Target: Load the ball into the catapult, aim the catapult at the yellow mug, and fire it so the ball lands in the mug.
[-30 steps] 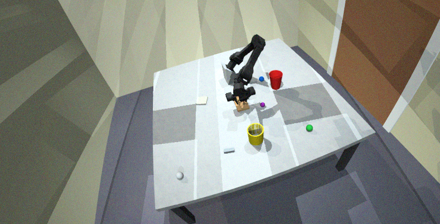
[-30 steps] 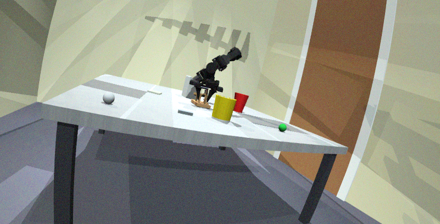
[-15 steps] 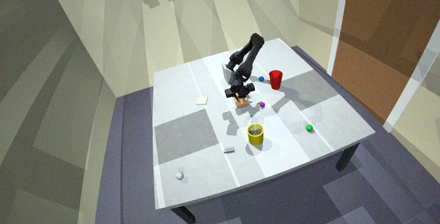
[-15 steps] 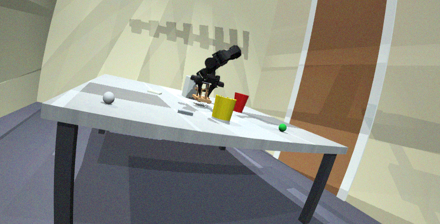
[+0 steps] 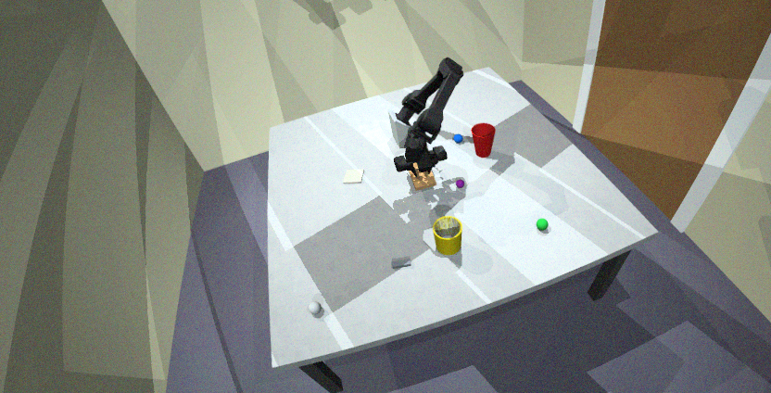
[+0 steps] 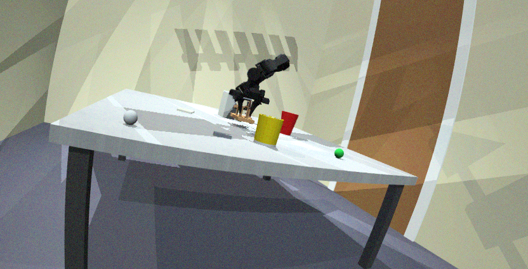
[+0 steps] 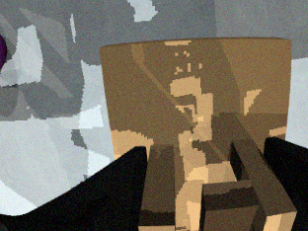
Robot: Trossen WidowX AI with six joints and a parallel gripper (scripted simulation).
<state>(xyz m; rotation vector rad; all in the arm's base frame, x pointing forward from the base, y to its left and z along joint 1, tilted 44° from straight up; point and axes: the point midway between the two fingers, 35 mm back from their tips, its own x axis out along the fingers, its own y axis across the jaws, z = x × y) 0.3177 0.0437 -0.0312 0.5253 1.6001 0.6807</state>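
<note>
The purple ball is 13 cm to the left of my gripper tip, 5 cm below it and 4 cm ahead of it. Round my gripper tip: wooden catapult 7 cm behind, 2 cm to the left, 2 cm above; then yellow mug 29 cm ahead, 3 cm below, 1 cm to the left; then blue ball 22 cm behind, 21 cm to the left, 4 cm below.
</note>
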